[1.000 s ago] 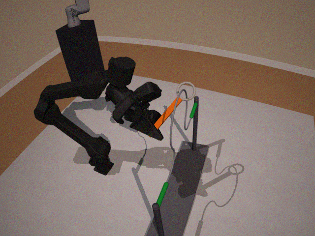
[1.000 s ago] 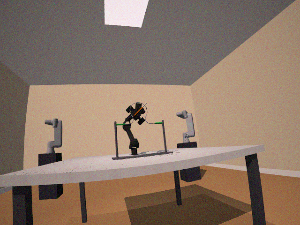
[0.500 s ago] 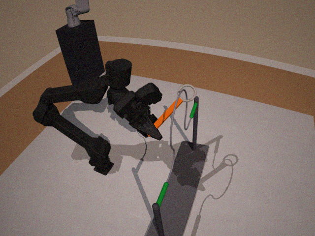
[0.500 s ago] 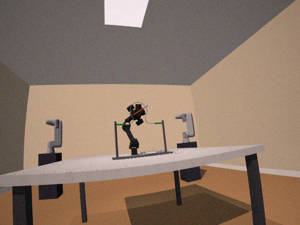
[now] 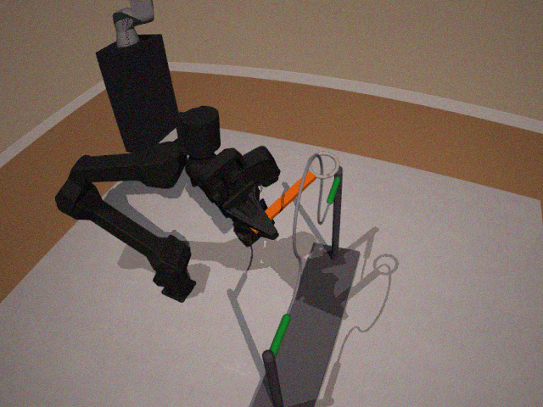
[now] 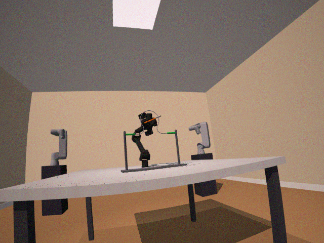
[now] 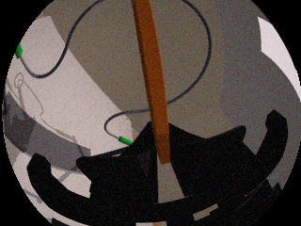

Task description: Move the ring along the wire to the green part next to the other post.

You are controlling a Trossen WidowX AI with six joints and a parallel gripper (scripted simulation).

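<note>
The ring with orange handle lies 1 cm ahead of my gripper tip, 9 cm to the left of it and 3 cm above it.
</note>
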